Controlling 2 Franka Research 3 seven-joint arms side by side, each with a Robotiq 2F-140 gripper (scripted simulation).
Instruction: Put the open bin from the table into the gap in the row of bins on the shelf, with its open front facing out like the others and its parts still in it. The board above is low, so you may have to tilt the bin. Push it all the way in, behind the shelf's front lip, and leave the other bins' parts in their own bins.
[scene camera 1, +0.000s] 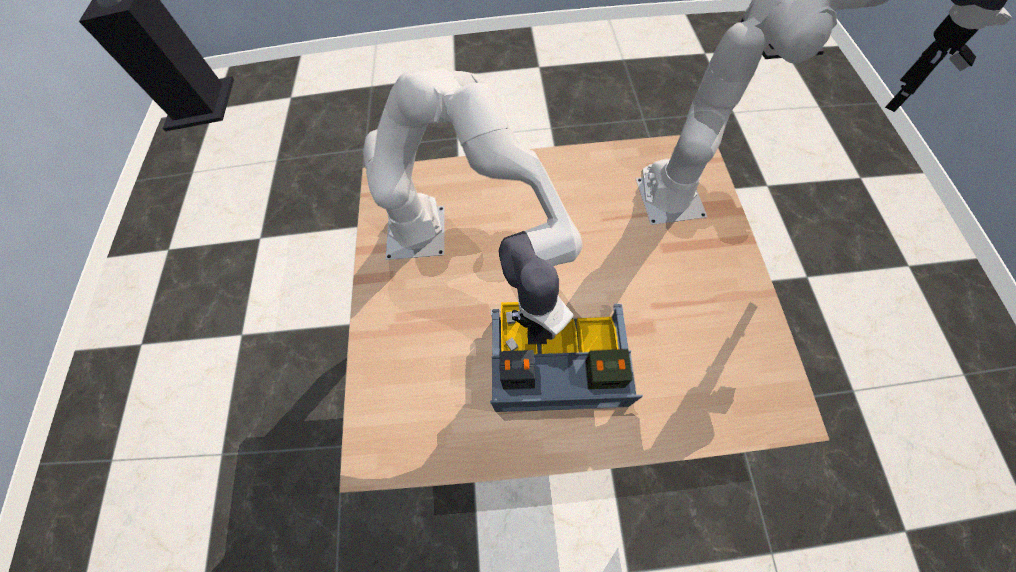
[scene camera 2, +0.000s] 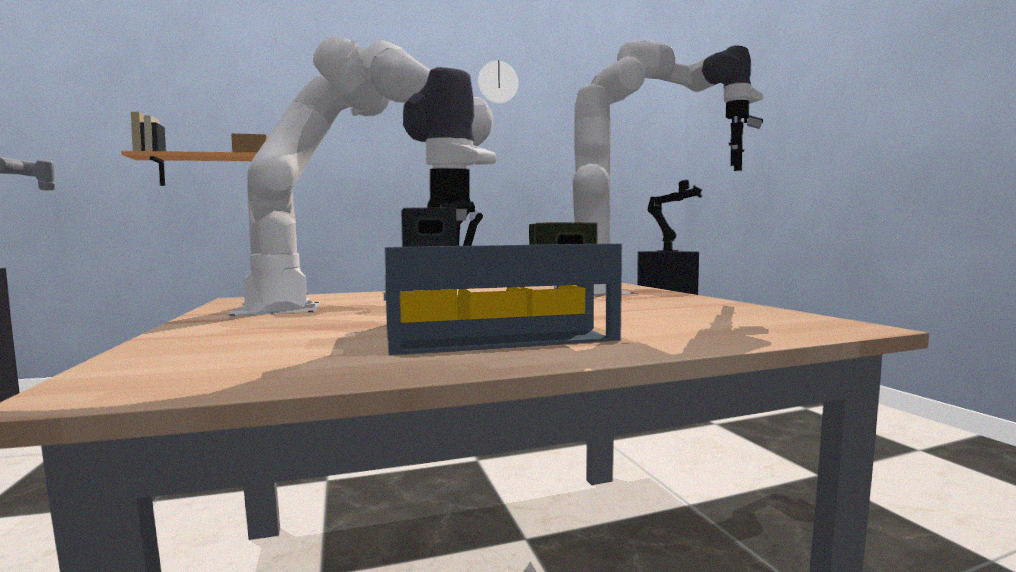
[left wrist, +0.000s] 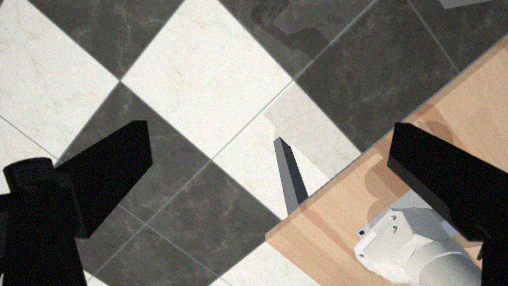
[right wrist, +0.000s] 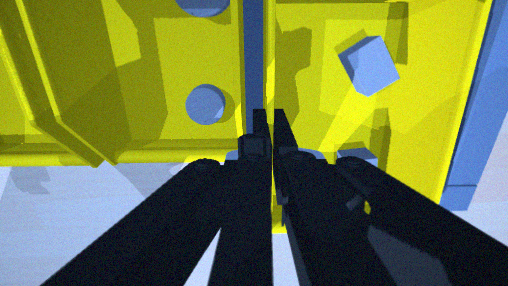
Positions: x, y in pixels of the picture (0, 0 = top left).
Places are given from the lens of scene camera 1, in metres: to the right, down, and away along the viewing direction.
my left gripper (scene camera 1: 897, 95): 1.11, -0.54, 1.08
yellow bin (scene camera 1: 516, 331): 0.03, 0.14, 1.26
blue-grey shelf (scene camera 1: 558, 376): 0.14, 0.24, 1.11
